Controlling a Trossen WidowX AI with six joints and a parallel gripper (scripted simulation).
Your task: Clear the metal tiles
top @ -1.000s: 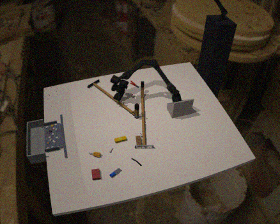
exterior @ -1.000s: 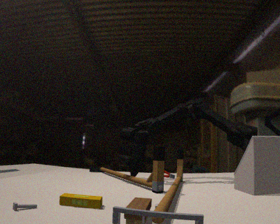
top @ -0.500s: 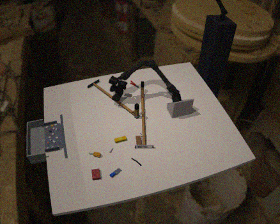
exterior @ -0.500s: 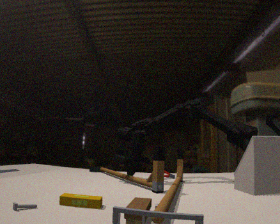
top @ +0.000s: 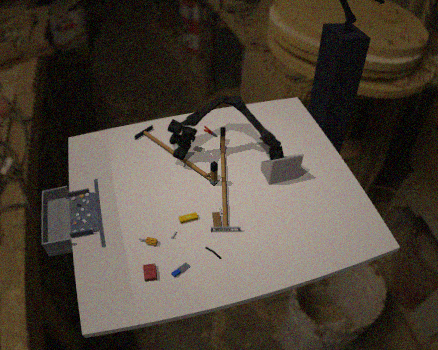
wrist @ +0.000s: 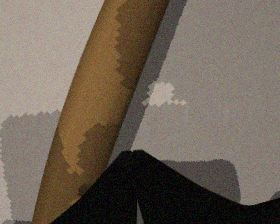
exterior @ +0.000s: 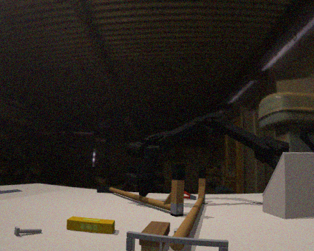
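Right now my gripper tip is 3 cm short of the long scraper, 1 cm to the left of it and 5 cm below it. From my gripper tip the other things lie so: yellow block: 7 cm ahead, 44 cm to the left, 1 cm above; then long wooden scraper: 16 cm behind, 26 cm to the left, 5 cm above; then red-handled tool: 21 cm behind, 14 cm to the right.
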